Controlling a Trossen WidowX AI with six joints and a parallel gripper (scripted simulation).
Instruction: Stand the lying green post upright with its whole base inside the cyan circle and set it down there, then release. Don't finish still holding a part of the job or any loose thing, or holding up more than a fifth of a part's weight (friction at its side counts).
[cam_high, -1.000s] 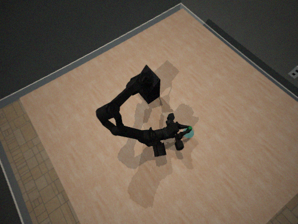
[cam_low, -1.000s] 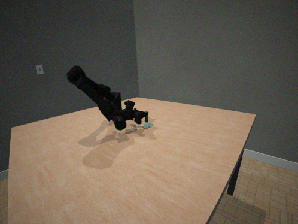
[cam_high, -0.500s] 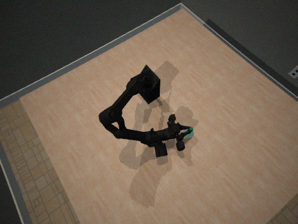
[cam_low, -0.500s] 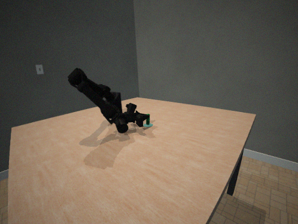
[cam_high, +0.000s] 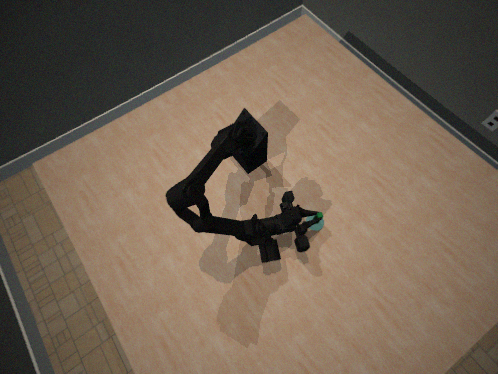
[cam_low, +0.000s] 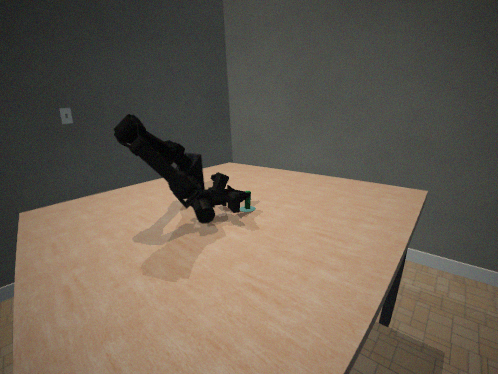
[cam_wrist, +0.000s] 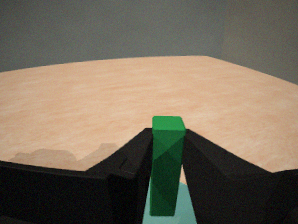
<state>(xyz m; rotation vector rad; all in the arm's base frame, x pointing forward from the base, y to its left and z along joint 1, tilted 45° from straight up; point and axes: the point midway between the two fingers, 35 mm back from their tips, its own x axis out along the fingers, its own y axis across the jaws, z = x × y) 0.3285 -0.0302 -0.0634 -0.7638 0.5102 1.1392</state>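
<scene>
The green post is 10 mm ahead of my hand, 30 mm to the left of it and 30 mm below it. Round my hand: cyan circle (10 mm ahead, 20 mm to the left, 60 mm below).
</scene>
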